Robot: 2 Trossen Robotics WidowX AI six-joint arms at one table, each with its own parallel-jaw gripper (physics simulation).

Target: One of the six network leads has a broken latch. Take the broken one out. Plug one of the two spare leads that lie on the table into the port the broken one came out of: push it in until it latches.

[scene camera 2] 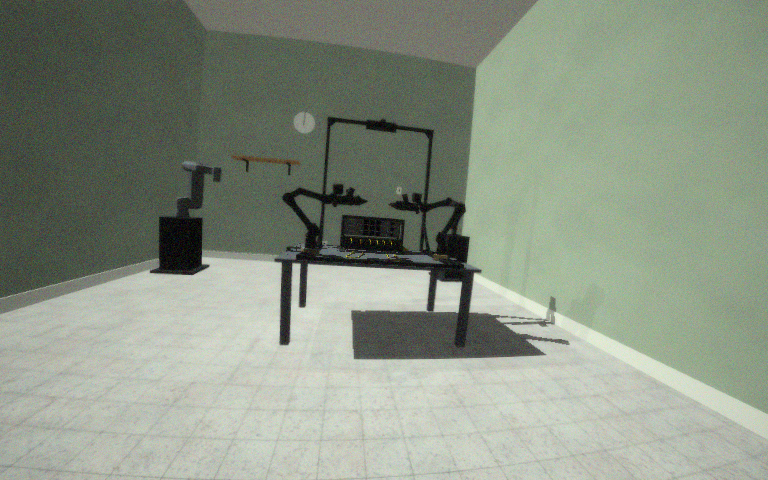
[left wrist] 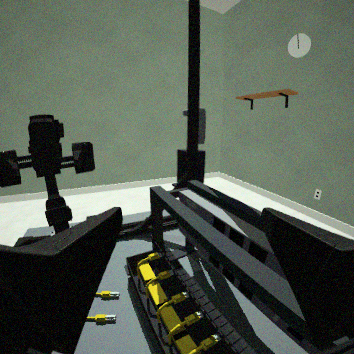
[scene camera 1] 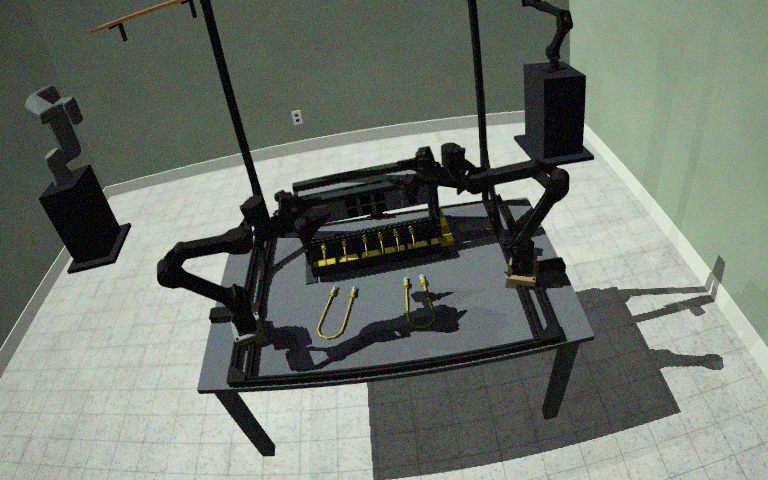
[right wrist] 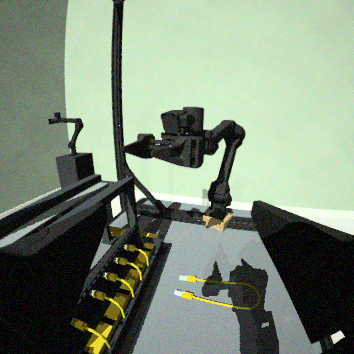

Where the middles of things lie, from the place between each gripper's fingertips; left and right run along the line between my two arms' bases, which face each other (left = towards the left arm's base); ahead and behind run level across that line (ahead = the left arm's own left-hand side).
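Scene:
My right gripper is 190 mm above the equipment box (scene camera 1: 338, 210), and it's also 310 mm past the box and 120 mm to the right of it.
My left gripper is 190 mm above the equipment box too, 90 mm to the left of it and 190 mm past it.

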